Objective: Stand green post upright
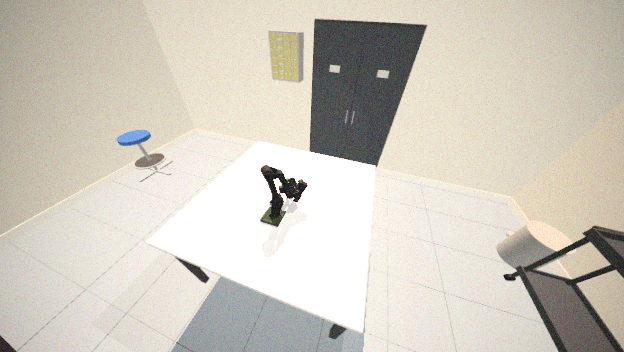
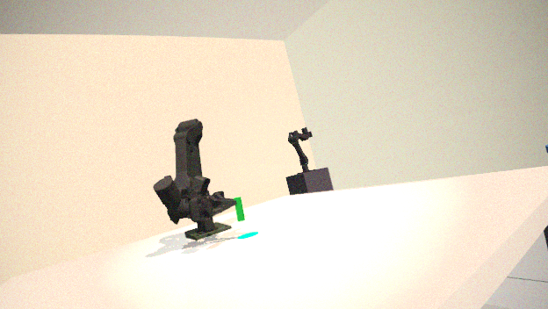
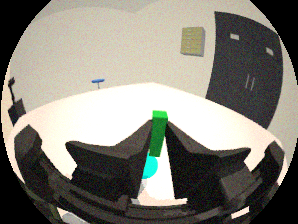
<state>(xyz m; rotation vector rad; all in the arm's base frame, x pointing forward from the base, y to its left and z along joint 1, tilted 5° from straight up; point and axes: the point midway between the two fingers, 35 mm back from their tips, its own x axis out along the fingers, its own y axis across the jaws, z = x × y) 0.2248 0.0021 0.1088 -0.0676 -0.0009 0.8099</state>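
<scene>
Right now my gripper tip is 10 cm above the cyan circle, 1 cm to the right of it and 1 cm past it. From my gripper tip the other things lie so: green post (2 cm below).
</scene>
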